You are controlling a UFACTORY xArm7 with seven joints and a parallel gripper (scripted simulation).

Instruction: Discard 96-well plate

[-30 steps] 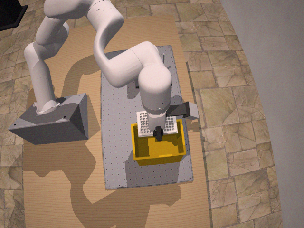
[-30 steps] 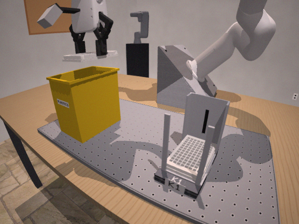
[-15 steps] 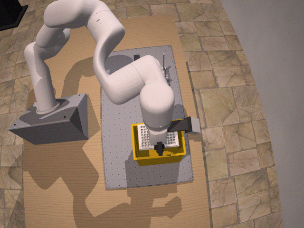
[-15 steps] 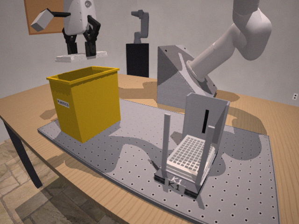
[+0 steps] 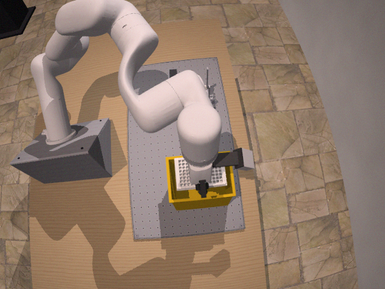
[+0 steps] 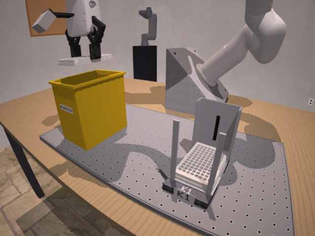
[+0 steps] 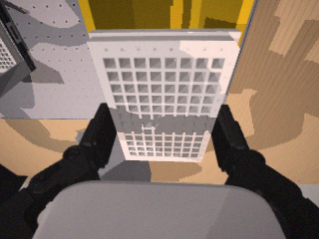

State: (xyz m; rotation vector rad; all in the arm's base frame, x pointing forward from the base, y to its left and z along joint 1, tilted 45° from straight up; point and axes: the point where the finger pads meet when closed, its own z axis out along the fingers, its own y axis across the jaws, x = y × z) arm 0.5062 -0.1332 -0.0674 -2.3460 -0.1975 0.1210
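Now: hand 150 mm above the yellow plastics bin W1.
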